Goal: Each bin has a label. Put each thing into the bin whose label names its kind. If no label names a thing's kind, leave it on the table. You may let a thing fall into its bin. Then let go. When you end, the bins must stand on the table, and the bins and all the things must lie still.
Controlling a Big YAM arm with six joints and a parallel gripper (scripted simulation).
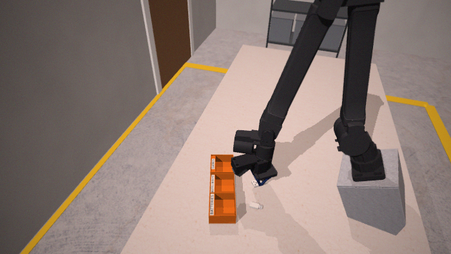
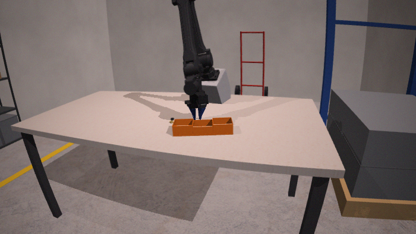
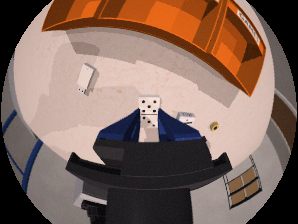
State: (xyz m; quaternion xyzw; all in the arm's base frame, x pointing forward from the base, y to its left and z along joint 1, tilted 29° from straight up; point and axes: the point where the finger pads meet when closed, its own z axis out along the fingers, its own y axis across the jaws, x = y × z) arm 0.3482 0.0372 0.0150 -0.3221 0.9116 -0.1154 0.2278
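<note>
My gripper is now 3 cm short of the grey thing and 5 cm to the left of it. Also, from my hand: white USB stick: 1 cm behind, 10 cm to the left, 1 cm below; white domino: right at my hand; brass nut: 5 cm ahead, 12 cm to the right, 1 cm below.
</note>
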